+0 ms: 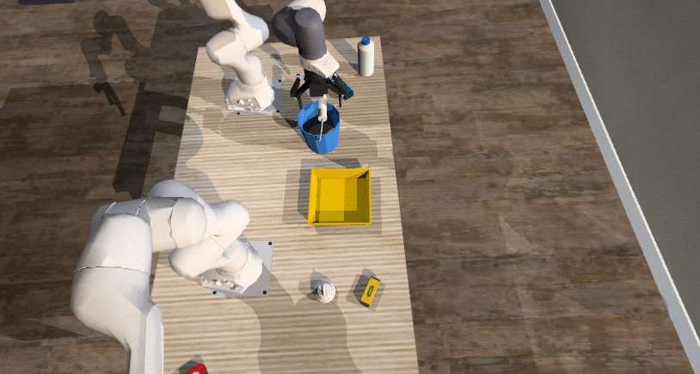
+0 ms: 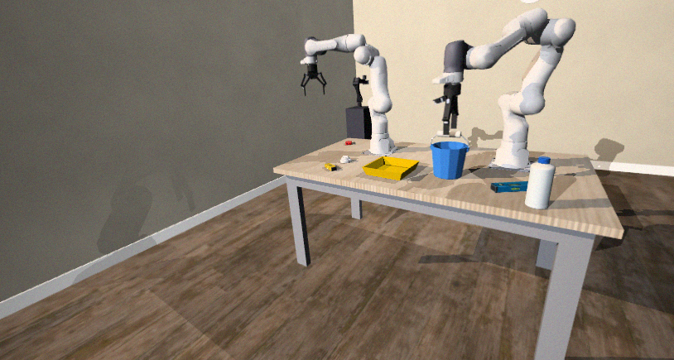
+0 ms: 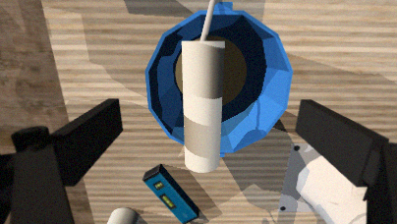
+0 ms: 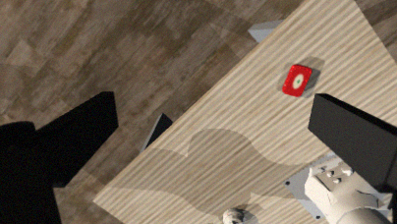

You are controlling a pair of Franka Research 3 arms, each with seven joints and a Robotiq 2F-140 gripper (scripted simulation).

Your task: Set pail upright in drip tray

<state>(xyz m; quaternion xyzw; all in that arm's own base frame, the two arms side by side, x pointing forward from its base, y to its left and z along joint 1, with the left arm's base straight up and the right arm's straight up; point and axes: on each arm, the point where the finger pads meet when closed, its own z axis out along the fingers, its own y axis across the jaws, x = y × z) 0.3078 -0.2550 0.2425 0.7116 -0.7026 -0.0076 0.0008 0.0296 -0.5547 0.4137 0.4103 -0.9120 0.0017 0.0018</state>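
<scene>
My left hand is 5 cm above the white handle grip. From my left hand the other things lie so: blue pail (11 cm below, 1 cm behind); then white bottle (38 cm to the left, 19 cm ahead, 15 cm below); then yellow drip tray (29 cm to the right, 23 cm below, 6 cm ahead).
</scene>
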